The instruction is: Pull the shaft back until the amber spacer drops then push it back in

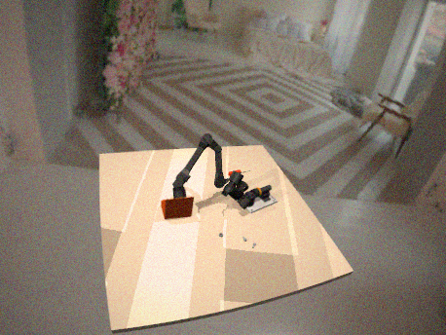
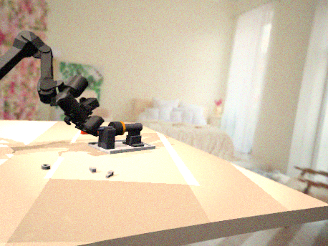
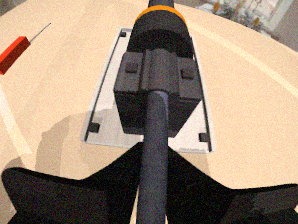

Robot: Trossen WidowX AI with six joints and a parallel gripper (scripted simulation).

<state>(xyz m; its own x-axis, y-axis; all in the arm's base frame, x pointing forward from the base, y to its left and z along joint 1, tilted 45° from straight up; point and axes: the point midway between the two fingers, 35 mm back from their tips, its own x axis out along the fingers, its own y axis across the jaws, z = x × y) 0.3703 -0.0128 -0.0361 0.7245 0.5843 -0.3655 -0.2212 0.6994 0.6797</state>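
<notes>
Now: gripper tip 30 mm short of the grey shaft, 10 mm to the right of it and 20 mm below it. From my gripper tip the other things lie so: dark spacer: 70 mm ahead, 20 mm to the left, 20 mm above.
</notes>
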